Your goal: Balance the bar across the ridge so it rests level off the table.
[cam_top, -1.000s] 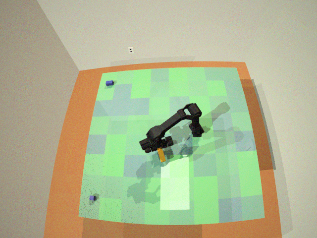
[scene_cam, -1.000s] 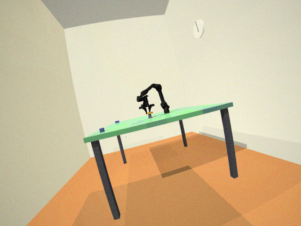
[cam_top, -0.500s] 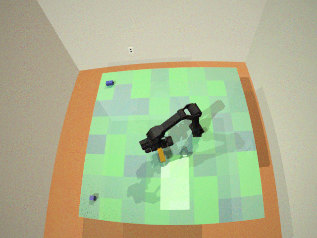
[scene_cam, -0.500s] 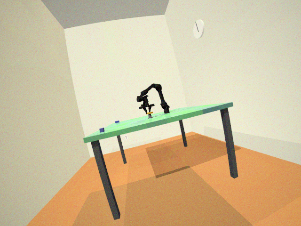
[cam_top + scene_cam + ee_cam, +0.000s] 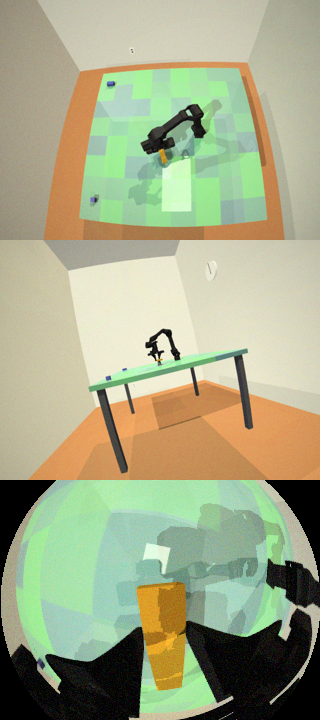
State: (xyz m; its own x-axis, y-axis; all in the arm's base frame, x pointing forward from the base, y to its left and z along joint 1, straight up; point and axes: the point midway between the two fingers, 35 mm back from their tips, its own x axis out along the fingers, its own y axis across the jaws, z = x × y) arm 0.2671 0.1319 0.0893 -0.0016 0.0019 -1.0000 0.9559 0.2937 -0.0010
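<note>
Right now the bar is 1 cm behind my gripper tip and 3 cm to the left of it. Round my gripper tip: blue block 47 cm ahead, 63 cm to the right, 4 cm below.
</note>
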